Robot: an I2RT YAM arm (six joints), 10 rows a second.
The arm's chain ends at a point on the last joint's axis. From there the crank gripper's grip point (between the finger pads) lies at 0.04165 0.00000 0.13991 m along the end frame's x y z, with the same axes.
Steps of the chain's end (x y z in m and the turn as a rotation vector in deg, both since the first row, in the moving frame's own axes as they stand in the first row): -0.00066 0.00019 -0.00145 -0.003 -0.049 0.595; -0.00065 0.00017 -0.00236 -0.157 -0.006 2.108; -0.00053 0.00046 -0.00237 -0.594 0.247 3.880; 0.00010 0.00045 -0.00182 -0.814 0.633 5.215; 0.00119 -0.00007 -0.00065 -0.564 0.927 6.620; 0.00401 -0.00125 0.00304 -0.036 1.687 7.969; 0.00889 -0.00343 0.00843 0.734 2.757 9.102; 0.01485 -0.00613 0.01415 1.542 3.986 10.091; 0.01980 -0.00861 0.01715 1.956 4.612 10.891; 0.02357 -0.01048 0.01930 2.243 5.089 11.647
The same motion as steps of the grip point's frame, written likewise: -0.00078 0.00063 -0.00141 -0.003 -0.049 0.595; -0.00070 0.00209 -0.00236 -0.157 -0.006 2.108; -0.00007 0.00475 -0.00257 -0.594 0.247 3.880; 0.00138 0.00629 -0.00233 -0.814 0.633 5.215; 0.00309 0.00623 -0.00137 -0.564 0.927 6.620; 0.00769 0.00490 0.00176 -0.036 1.687 7.969; 0.01516 0.00192 0.00630 0.734 2.757 9.102; 0.02411 -0.00169 0.01098 1.542 3.986 10.091; 0.03055 -0.00437 0.01342 1.956 4.612 10.891; 0.03543 -0.00619 0.01514 2.243 5.089 11.647
